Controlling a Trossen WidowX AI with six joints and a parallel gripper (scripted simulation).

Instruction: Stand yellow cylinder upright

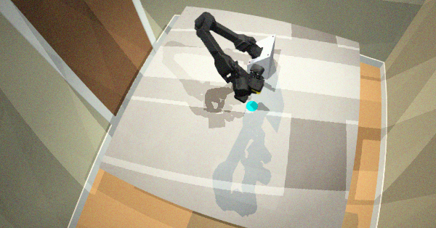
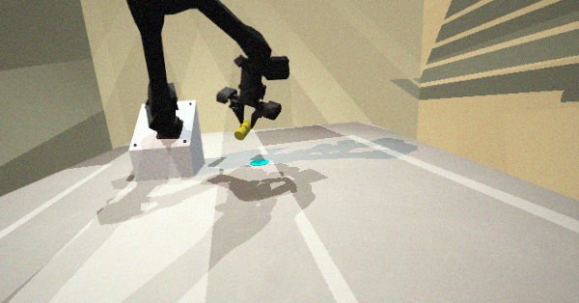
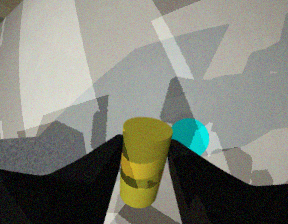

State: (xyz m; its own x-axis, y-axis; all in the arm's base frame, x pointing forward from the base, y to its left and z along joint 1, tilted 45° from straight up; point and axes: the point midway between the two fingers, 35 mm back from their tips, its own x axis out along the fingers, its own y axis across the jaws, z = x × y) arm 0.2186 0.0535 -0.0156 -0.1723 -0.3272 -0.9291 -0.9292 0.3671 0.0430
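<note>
Right now my gripper tip is 12 cm above the cyan circle, 3 cm short of it and 2 cm to the left of it. Also, from my gripper tip: yellow tall cylinder 2 cm to the right, 1 cm below, 1 cm behind.
</note>
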